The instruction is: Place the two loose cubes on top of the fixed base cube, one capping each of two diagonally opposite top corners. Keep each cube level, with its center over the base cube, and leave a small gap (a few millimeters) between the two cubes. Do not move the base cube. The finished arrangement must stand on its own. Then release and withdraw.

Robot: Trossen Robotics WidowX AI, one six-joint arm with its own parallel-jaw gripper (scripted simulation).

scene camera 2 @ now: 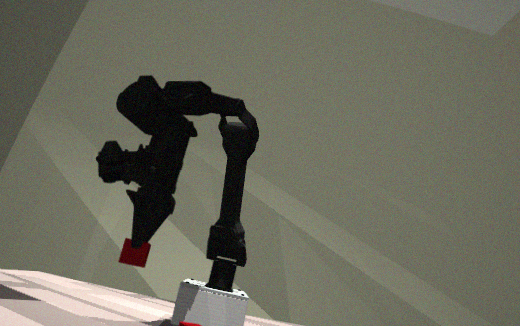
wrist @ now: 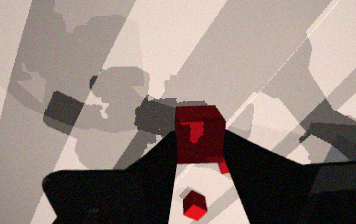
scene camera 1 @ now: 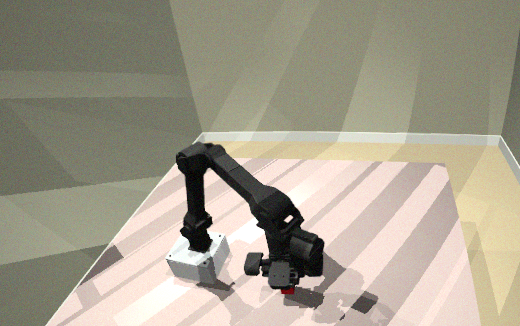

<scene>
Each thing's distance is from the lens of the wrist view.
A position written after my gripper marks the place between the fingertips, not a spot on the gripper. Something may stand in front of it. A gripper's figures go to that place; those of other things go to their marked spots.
my gripper (wrist: 198,135): 12 cm
red cube (wrist: 200,130): 10 cm
</scene>
